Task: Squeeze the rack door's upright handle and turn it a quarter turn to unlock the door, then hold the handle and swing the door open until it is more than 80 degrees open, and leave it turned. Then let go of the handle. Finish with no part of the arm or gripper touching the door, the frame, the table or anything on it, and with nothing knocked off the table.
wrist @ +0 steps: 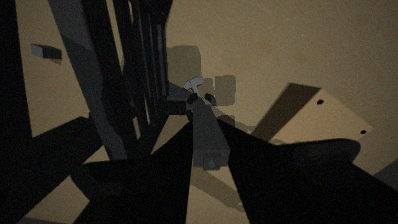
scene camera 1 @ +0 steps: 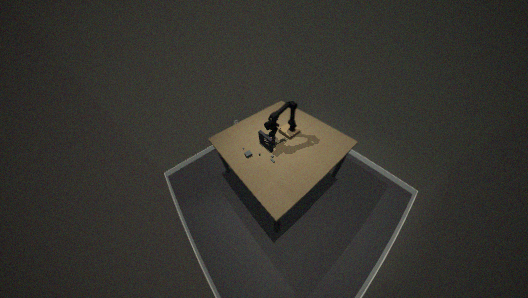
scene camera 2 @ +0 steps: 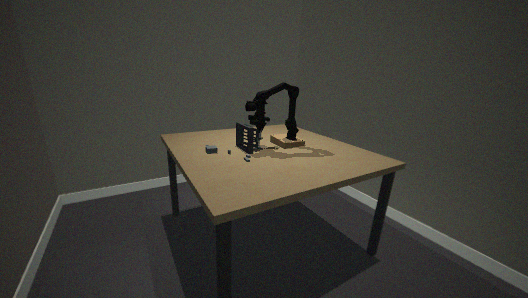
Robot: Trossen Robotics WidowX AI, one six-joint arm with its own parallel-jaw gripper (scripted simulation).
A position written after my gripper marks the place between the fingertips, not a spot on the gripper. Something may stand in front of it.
Observation:
I see my gripper (wrist: 204, 124) and a slatted door (wrist: 88, 39).

